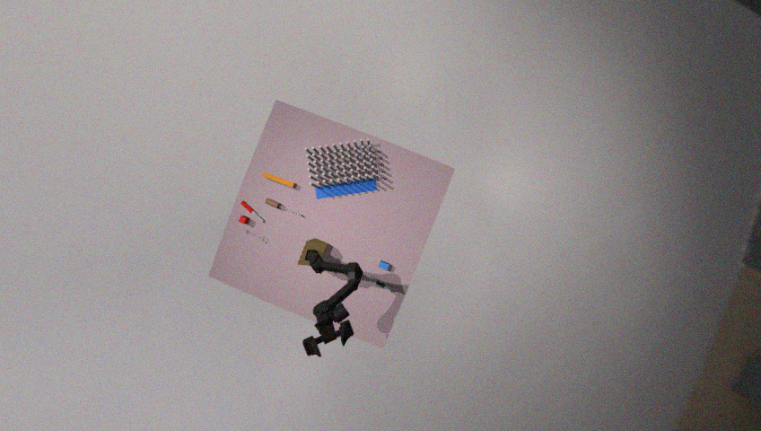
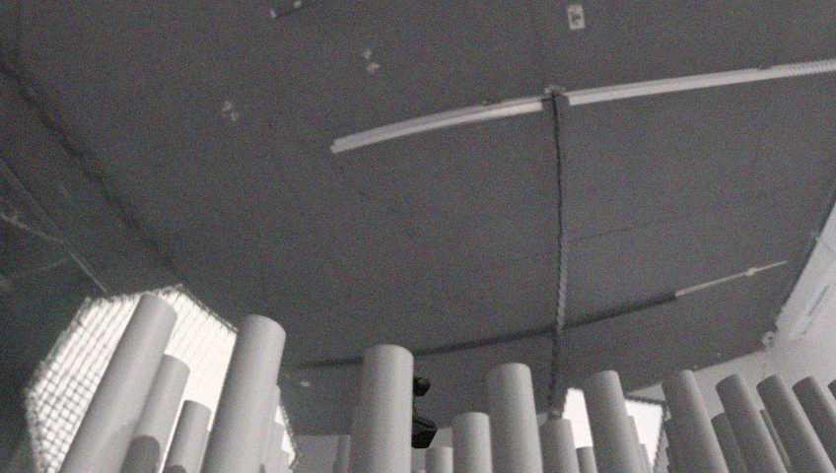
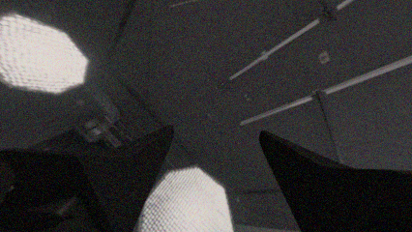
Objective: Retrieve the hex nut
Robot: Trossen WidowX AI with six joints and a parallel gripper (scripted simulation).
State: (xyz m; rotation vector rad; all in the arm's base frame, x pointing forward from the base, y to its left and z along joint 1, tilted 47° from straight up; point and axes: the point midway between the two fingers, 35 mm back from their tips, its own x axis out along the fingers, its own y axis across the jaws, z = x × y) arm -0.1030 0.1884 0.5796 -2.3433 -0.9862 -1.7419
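Now: gripper tip 36 cm short of the thin grey rod, 58 cm to the right of it and 66 cm above it. Also, from my gripper tip: grey flat bar (7 cm ahead, 16 cm to the right, 66 cm below); blue taped strip (60 cm ahead, 25 cm to the left, 67 cm below); blue block (20 cm ahead, 14 cm to the right, 65 cm below).
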